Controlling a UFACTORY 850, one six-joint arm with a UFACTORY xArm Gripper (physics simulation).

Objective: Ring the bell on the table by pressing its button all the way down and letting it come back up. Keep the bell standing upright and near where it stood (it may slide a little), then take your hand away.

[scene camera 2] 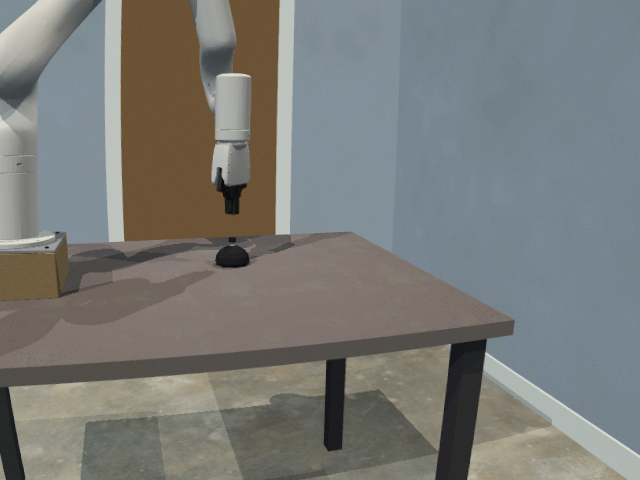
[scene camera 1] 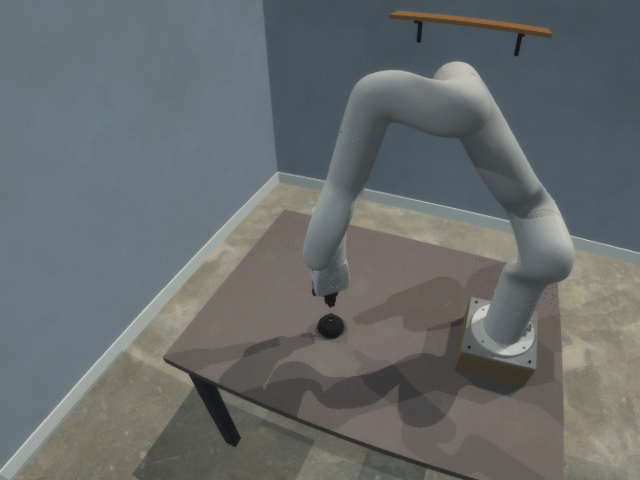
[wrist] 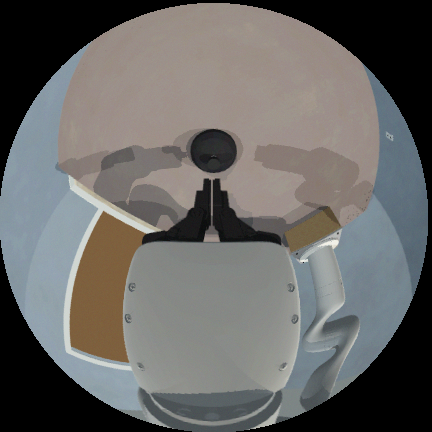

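Note:
A black dome-shaped bell (scene camera 1: 330, 328) (scene camera 2: 232, 256) (wrist: 213, 145) stands upright on the table (scene camera 1: 289, 248) (scene camera 2: 320, 304) (wrist: 215, 65). Its small dark button (scene camera 2: 232, 239) (wrist: 214, 162) stands up above the dome, with a short light stem under it in the second scene view. My gripper (scene camera 1: 331, 305) (scene camera 2: 232, 212) (wrist: 211, 189) is shut and empty. It points down above the bell, and a visible gap separates the fingertips from the button. Nothing touches the bell from above.
The arm's base stands on a wooden block (scene camera 1: 491, 367) (scene camera 2: 31, 275) (wrist: 312, 231) on the table. Shadows of the arm fall across the table around the bell. A wooden wall shelf (scene camera 1: 470, 21) hangs at the back, and a brown door (scene camera 2: 170, 129) (wrist: 100, 295) shows beyond the table.

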